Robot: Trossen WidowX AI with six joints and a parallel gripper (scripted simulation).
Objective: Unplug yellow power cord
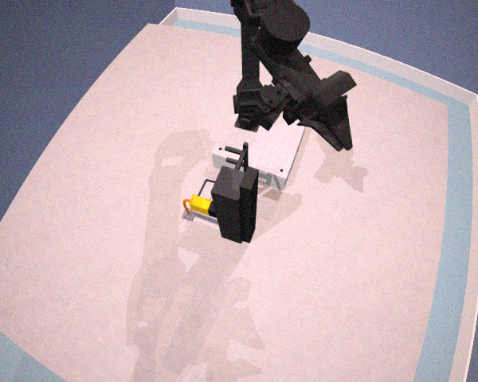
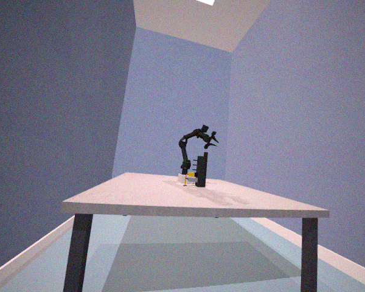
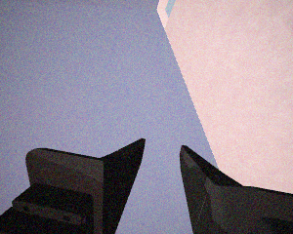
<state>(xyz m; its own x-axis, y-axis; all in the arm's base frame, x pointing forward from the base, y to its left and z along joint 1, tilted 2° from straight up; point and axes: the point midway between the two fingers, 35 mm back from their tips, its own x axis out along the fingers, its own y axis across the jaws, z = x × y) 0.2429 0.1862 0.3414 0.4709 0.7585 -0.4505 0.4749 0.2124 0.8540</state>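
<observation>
My gripper tip is 30 mm short of the yellow plug, 230 mm to the left of it and 290 mm above it. The rest, counted from my gripper tip: black power strip: 40 mm ahead, 160 mm to the right, 260 mm below.
</observation>
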